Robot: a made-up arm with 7 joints. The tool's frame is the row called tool.
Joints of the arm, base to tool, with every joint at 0 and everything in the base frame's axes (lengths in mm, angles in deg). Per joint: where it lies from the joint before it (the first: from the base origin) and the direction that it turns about. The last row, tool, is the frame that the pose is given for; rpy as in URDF.
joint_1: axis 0.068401 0.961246 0.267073 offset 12 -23 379
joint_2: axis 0.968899 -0.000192 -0.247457 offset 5 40 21
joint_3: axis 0.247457 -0.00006 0.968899 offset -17 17 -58
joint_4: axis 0.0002 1 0.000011 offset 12 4 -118
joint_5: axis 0.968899 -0.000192 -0.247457 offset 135 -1 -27
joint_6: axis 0.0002 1 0.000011 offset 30 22 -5
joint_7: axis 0.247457 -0.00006 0.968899 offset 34 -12 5
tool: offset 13 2 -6 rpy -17.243 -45.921 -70.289
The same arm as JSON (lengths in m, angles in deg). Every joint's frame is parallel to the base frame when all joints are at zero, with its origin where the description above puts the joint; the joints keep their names.
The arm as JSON. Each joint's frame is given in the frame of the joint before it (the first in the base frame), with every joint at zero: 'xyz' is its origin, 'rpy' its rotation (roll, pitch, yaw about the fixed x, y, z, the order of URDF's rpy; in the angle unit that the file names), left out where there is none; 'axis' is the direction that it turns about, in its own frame. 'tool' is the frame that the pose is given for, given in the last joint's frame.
{"units": {"length": "m", "angle": "deg"}, "joints": [{"name": "joint_1", "type": "revolute", "origin": {"xyz": [0.012, -0.023, 0.379]}, "axis": [0.068403, 0.961235, 0.26711]}, {"name": "joint_2", "type": "revolute", "origin": {"xyz": [0.005, 0.04, 0.021]}, "axis": [0.968889, -0.0002, -0.247497]}, {"name": "joint_3", "type": "revolute", "origin": {"xyz": [-0.017, 0.017, -0.058]}, "axis": [0.247497, -0.0001, 0.968889]}, {"name": "joint_4", "type": "revolute", "origin": {"xyz": [0.012, 0.004, -0.118]}, "axis": [0.0002, 1.0, 0.0]}, {"name": "joint_5", "type": "revolute", "origin": {"xyz": [0.135, -0.001, -0.027]}, "axis": [0.968889, -0.0002, -0.247497]}, {"name": "joint_6", "type": "revolute", "origin": {"xyz": [0.03, 0.022, -0.005]}, "axis": [0.0002, 1.0, 0.0]}, {"name": "joint_7", "type": "revolute", "origin": {"xyz": [0.034, -0.012, 0.005]}, "axis": [0.247497, -0.0001, 0.968889]}], "tool": {"origin": {"xyz": [0.013, 0.002, -0.006], "rpy": [-17.24, -45.92, -70.29]}}}
